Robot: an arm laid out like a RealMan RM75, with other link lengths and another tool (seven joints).
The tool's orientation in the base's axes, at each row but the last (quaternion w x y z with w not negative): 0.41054, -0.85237, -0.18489, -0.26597; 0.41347, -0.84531, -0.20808, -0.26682; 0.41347, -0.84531, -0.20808, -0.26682; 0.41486, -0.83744, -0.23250, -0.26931; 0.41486, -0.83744, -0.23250, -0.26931; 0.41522, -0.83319, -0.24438, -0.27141; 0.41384, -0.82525, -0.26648, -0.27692; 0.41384, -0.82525, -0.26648, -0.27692; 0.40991, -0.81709, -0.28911, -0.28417; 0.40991, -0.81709, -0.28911, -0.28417; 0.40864, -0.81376, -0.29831, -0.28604; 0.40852, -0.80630, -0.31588, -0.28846
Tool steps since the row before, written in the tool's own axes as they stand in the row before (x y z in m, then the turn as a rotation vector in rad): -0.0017, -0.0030, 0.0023, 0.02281, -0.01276, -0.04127; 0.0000, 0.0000, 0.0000, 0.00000, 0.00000, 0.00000; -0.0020, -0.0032, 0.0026, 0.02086, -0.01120, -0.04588; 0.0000, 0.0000, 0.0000, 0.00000, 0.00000, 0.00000; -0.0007, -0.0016, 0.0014, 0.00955, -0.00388, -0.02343; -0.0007, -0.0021, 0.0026, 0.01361, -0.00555, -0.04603; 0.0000, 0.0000, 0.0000, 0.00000, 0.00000, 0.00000; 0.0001, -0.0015, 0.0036, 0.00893, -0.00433, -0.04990; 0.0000, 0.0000, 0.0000, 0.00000, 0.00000, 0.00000; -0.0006, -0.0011, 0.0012, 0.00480, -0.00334, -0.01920; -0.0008, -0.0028, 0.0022, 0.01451, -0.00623, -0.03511; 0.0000, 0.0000, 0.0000, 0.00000, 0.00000, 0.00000
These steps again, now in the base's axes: -0.0023, 0.0035, -0.0004, -0.00123, -0.02315, 0.04300; 0.0000, 0.0000, 0.0000, 0.00000, 0.00000, 0.00000; -0.0026, 0.0037, -0.0007, -0.00313, -0.02803, 0.04324; 0.0000, 0.0000, 0.0000, 0.00000, 0.00000, 0.00000; -0.0011, 0.0019, -0.0003, -0.00129, -0.01550, 0.02033; -0.0012, 0.0031, -0.0006, -0.00501, -0.03251, 0.03540; 0.0000, 0.0000, 0.0000, 0.00000, 0.00000, 0.00000; -0.0001, 0.0038, -0.0009, -0.00841, -0.03734, 0.03352; 0.0000, 0.0000, 0.0000, 0.00000, 0.00000, 0.00000; -0.0009, 0.0014, -0.0005, -0.00350, -0.01321, 0.01470; -0.0021, 0.0030, -0.0003, -0.00271, -0.02265, 0.03101; 0.0000, 0.0000, 0.0000, 0.00000, 0.00000, 0.00000
